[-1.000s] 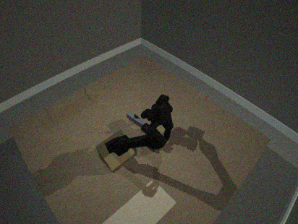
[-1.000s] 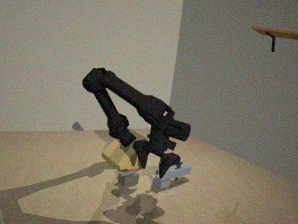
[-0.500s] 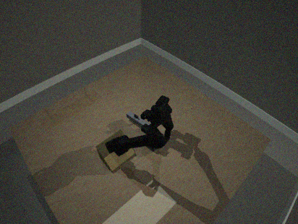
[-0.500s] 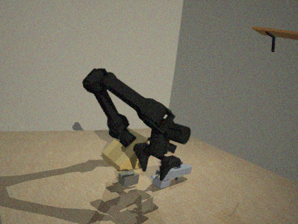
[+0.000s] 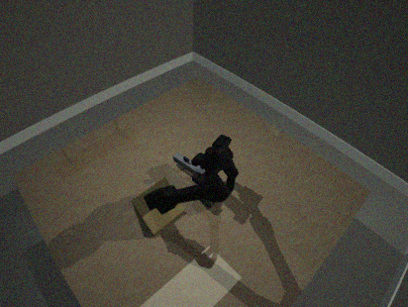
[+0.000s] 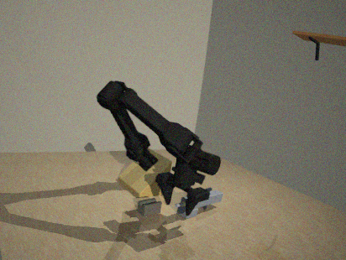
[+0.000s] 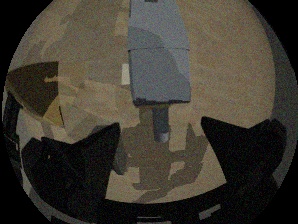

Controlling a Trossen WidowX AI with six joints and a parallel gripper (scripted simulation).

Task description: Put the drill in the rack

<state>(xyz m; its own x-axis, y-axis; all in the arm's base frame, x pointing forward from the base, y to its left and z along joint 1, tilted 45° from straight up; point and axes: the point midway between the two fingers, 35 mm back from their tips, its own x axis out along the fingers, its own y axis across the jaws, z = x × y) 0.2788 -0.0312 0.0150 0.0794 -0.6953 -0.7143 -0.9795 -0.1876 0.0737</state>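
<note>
The drill is 10 mm behind my gripper tip, 60 mm to the left of it and 10 mm above it. From my gripper tip the other things lie so: rack (70 mm behind, 60 mm to the right, 20 mm below); then key (30 mm behind, 140 mm to the left, 20 mm above); then grey block (30 mm behind, 110 mm to the left).
</note>
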